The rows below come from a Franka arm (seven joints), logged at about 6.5 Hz.
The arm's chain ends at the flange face. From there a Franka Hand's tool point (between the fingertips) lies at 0.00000 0.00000 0.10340 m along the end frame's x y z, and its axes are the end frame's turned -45 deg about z.
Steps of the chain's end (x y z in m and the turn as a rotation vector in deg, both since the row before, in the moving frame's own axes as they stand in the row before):
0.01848, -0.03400, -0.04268, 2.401, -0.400, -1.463
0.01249, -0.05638, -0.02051, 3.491, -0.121, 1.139
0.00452, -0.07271, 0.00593, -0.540, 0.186, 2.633
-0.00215, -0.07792, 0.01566, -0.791, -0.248, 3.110
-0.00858, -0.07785, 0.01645, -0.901, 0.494, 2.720
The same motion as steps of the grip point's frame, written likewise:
0.03962, -0.01458, -0.04277, 1.981, 1.415, -1.463
0.05304, -0.03560, -0.02070, 2.554, 2.383, 1.139
0.05414, -0.04730, 0.00592, -0.513, -0.250, 2.633
0.05223, -0.05596, 0.01565, -0.384, -0.735, 3.110
0.04842, -0.05935, 0.01643, -0.986, -0.288, 2.720

